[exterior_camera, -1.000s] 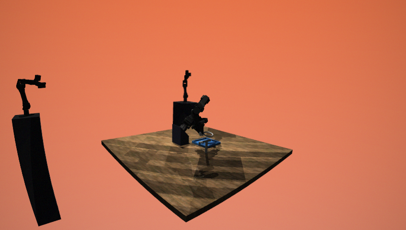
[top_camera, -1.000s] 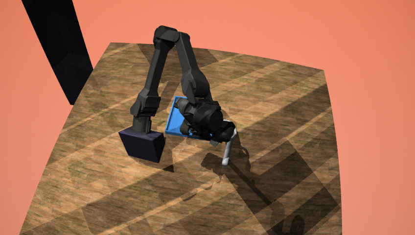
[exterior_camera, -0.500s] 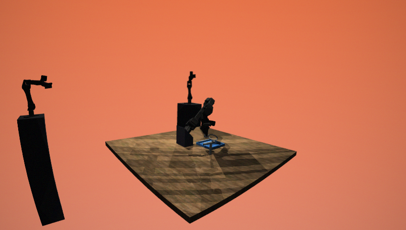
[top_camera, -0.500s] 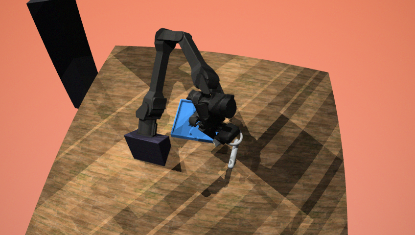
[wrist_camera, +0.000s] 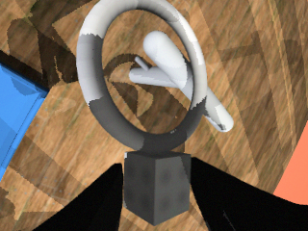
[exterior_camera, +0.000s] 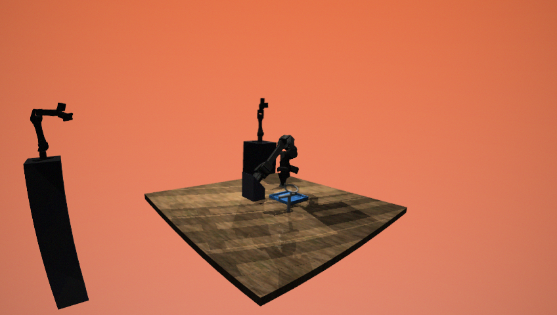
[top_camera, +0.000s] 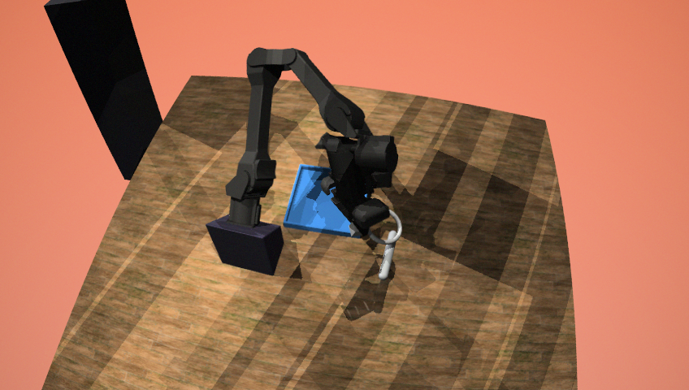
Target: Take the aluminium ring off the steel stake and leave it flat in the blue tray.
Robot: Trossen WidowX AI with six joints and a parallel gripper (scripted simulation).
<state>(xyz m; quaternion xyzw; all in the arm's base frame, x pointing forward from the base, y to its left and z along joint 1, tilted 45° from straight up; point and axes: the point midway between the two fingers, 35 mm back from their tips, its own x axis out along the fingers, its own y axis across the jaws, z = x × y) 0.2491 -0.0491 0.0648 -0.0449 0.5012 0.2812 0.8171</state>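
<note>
My gripper tip is now 40 mm short of the aluminium ring, 20 mm to the right of it and 10 mm above it. From my gripper tip the other things lie so: blue tray: 160 mm to the left, 130 mm below, 90 mm behind.
</note>
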